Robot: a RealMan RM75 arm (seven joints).
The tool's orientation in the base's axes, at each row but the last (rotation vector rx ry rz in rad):
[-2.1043 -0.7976 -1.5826]
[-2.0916 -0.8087 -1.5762]
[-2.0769 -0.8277 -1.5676]
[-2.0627 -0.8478 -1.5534]
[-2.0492 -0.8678 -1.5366]
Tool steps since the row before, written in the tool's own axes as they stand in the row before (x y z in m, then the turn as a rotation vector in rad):
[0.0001 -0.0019 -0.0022 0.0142 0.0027 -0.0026]
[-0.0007 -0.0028 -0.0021 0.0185 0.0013 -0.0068]
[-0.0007 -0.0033 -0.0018 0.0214 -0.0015 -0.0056]
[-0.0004 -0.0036 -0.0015 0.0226 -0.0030 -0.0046]
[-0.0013 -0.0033 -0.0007 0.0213 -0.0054 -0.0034]
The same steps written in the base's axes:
[-0.0028 0.0001 0.0007 0.0027 -0.0007 0.0144]
[-0.0035 0.0007 -0.0001 -0.0004 -0.0014 0.0197]
[-0.0036 0.0011 -0.0003 -0.0009 0.0021 0.0221]
[-0.0036 0.0015 -0.0001 -0.0010 0.0041 0.0229]
[-0.0030 0.0016 -0.0011 -0.0021 0.0063 0.0212]

